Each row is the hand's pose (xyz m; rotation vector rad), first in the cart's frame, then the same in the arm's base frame.
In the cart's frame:
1: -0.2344 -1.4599 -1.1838 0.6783 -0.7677 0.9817
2: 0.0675 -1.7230 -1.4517 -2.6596 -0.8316 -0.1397
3: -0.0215 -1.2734 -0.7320 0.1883 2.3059 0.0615
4: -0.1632 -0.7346 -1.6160 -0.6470 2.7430 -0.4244
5: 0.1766 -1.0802 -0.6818 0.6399 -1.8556 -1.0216
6: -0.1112 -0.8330 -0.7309 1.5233 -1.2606 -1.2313
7: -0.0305 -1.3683 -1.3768 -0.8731 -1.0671 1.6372
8: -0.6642 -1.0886 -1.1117 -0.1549 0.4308 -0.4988
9: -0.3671 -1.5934 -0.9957 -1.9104 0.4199 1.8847
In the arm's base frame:
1: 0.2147 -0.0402 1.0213 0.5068 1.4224 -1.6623
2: -0.0010 0.0473 1.4431 -0.2039 1.6939 2.1012
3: -0.0993 -0.2715 0.6578 -0.8974 -0.4690 0.5341
4: 0.1528 0.7417 0.7006 -0.6649 -0.2564 -0.3011
5: -0.3224 -0.1787 0.5139 -1.8323 0.9012 -0.9585
6: -0.0579 -0.0204 0.2874 -2.0406 0.3720 -1.8539
7: 0.0433 0.1879 1.0977 0.9922 1.4537 0.0623
8: 0.5816 0.0811 0.5988 0.2914 -2.1373 0.8411
9: 0.3219 -0.2823 0.9952 2.1394 1.3887 1.2606

